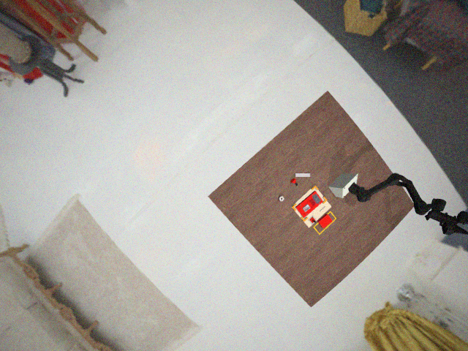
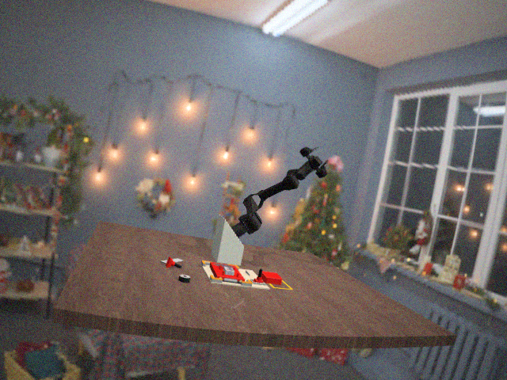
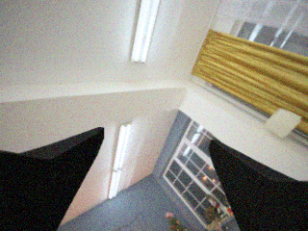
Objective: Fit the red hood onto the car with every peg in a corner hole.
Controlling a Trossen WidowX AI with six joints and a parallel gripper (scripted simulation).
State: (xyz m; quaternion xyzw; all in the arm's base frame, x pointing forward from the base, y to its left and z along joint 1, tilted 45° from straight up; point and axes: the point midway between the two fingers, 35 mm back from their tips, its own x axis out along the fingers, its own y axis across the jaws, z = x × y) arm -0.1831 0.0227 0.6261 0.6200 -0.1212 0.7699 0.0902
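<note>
My gripper tip is 44 cm short of the red hood, 40 cm to the left of it and 58 cm above it. Also, from my gripper tip: beige jig: 43 cm ahead, 57 cm to the right, 59 cm below; then ring: 54 cm ahead, 79 cm to the right, 59 cm below; then white bar: 29 cm ahead, 78 cm to the right, 60 cm below.
</note>
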